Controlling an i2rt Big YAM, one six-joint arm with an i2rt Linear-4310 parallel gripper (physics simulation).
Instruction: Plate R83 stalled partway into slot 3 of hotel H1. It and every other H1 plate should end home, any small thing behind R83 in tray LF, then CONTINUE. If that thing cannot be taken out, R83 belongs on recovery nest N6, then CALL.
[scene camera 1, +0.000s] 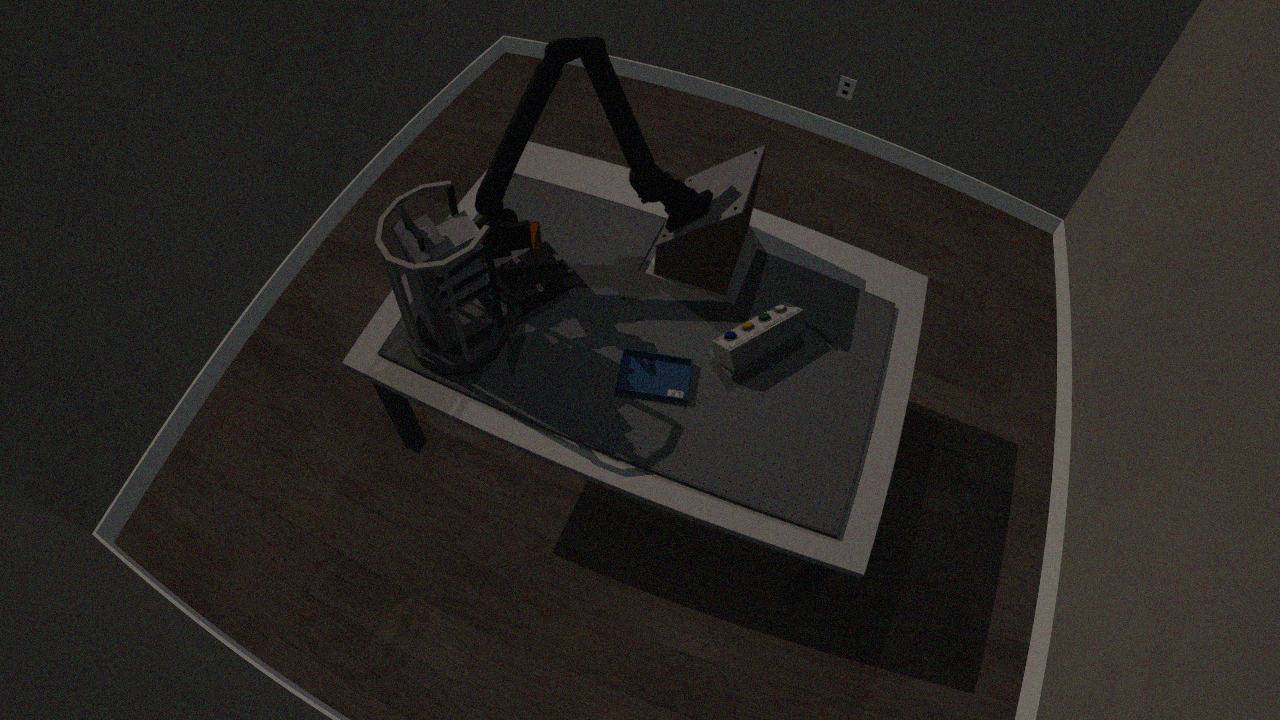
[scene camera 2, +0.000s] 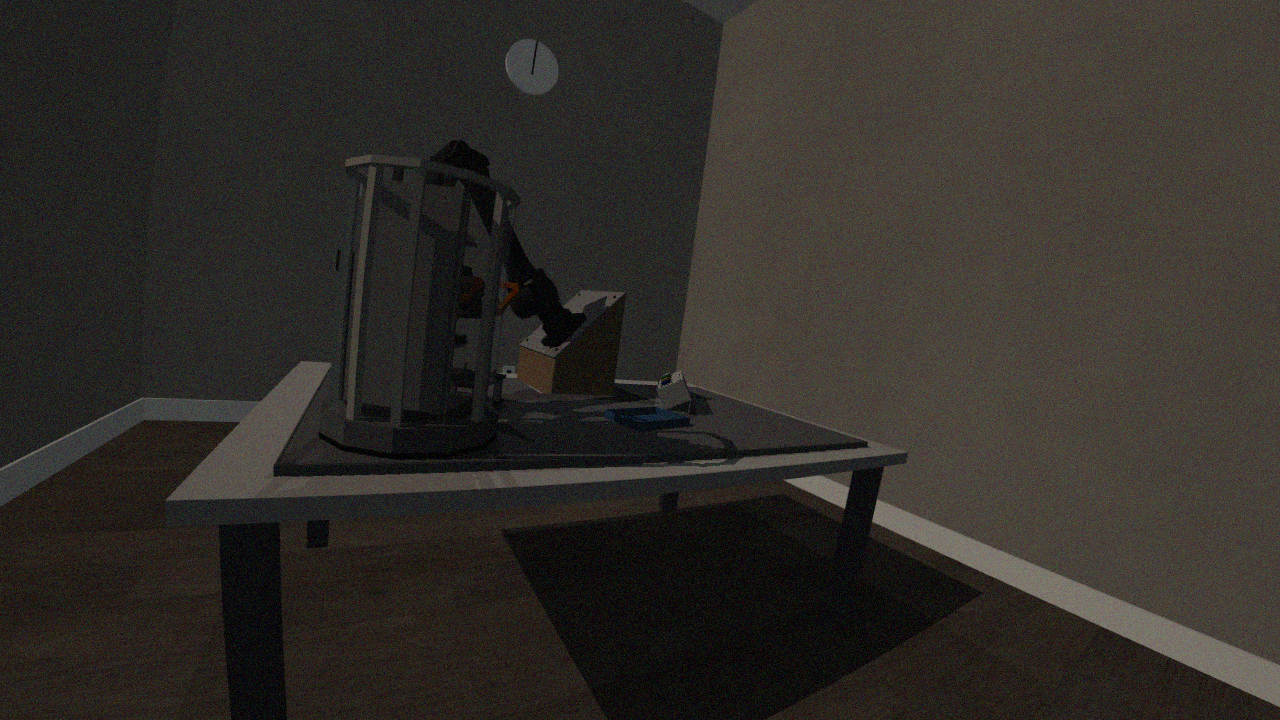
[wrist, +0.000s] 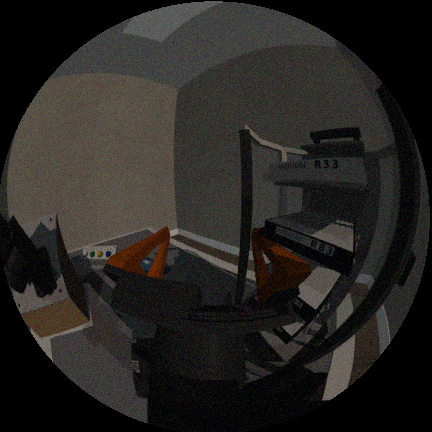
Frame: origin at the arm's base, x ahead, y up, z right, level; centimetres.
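Where they show: gripper, fingertip midpoint: (scene camera 1: 511, 256) (scene camera 2: 501, 284) (wrist: 209, 231); arm's base, link origin: (scene camera 1: 691, 212) (scene camera 2: 565, 331).
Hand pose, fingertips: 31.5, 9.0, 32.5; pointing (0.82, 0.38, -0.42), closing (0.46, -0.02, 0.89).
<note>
Each offset is from my fingertips to the top centre of the thing, as dx, dy, dz. "spot": to the spot under its first point.
Plate R83 @(+3.2, +2.0, +12.3) (wrist: 300, 240) shows its dark labelled front, slanted in the wrist view, below plate R33 @(+3.0, +7.0, +12.7) (wrist: 320, 172), which has a dark handle-like piece above it. More plate fronts show lower down. They are in the round upright cage of the hotel @(+5.1, +14.8, +14.3) (scene camera 1: 420, 265) (scene camera 2: 360, 295) (wrist: 245, 200). My gripper (scene camera 1: 535, 234) (wrist: 209, 231) is open with nothing between its orange fingers. Its right finger overlaps the left end of R83 in the wrist view; contact cannot be told. A blue tray @(+5.8, -22.4, -33.0) (scene camera 1: 648, 380) (scene camera 2: 648, 418) lies on the mat; its label is unreadable. Anything behind R83 is hidden.
A button console @(-8.9, -15.7, -54.0) (scene camera 1: 760, 335) (scene camera 2: 673, 391) (wrist: 100, 252) stands right of the tray. The sloped box (scene camera 1: 707, 259) (scene camera 2: 586, 358) (wrist: 55, 320) carries the arm's base at the back. Low dark structures @(spot: -7.4, -18.0, -3.1) (scene camera 1: 541, 286) stand beside the cage. Cage posts rise close to the gripper.
</note>
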